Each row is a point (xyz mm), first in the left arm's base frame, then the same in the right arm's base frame.
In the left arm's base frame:
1: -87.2 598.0 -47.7
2: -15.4 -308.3 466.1
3: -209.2 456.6 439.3
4: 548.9 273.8 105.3
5: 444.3 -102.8 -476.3
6: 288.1 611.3 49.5
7: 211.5 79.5 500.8
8: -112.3 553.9 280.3
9: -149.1 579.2 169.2
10: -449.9 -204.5 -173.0
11: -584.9 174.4 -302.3
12: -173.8 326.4 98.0
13: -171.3 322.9 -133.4
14: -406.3 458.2 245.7
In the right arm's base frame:
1: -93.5 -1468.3 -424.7
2: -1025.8 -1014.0 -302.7
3: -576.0 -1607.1 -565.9
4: -273.3 -833.2 -736.9
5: -86.2 -535.0 -131.0
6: -78.9 -1216.6 -719.5
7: -765.0 -1080.2 -664.2
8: -374.8 -1548.6 -581.4
9: -282.8 -1562.0 -506.0
10: -569.8 -1235.8 289.6
11: -267.3 -1528.4 252.1
12: -389.7 -1412.2 -317.0
13: -215.7 -1346.6 -179.1
14: -470.2 -1706.4 -330.8

